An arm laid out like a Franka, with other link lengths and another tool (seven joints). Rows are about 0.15 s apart.
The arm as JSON. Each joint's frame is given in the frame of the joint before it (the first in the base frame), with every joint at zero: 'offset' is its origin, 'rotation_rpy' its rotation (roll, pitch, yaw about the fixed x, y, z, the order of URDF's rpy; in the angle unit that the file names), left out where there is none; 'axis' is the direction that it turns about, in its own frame. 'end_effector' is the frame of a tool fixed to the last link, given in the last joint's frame.
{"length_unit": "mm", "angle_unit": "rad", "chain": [
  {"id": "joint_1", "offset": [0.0, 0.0, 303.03], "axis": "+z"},
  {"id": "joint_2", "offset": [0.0, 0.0, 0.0], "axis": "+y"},
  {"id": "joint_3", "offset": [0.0, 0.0, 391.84], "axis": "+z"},
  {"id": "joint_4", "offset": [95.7, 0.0, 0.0], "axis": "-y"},
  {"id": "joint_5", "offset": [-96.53, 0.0, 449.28], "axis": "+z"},
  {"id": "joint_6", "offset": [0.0, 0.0, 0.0], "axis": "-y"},
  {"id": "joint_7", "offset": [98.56, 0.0, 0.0], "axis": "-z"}
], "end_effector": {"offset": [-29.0, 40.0, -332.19], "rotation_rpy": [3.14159, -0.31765, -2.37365]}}
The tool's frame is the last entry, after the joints.
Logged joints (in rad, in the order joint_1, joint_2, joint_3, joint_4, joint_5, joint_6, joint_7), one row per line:
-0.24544 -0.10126 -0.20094 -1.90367 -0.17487 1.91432 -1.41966
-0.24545 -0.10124 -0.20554 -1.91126 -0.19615 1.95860 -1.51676
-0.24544 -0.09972 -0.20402 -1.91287 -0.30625 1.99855 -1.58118
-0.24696 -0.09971 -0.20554 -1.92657 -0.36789 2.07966 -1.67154
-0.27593 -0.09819 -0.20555 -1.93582 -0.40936 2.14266 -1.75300
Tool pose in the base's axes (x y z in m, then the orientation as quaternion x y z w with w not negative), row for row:
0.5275 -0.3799 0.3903 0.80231 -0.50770 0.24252 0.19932
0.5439 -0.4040 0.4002 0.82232 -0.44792 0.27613 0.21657
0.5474 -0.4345 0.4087 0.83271 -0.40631 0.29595 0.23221
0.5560 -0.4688 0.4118 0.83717 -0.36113 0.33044 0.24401
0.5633 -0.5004 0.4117 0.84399 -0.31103 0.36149 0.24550
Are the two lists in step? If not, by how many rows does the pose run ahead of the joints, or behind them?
The pose runs 2 rows ahead of the joints: the pose in row i belongs to the joints in row i + 2.
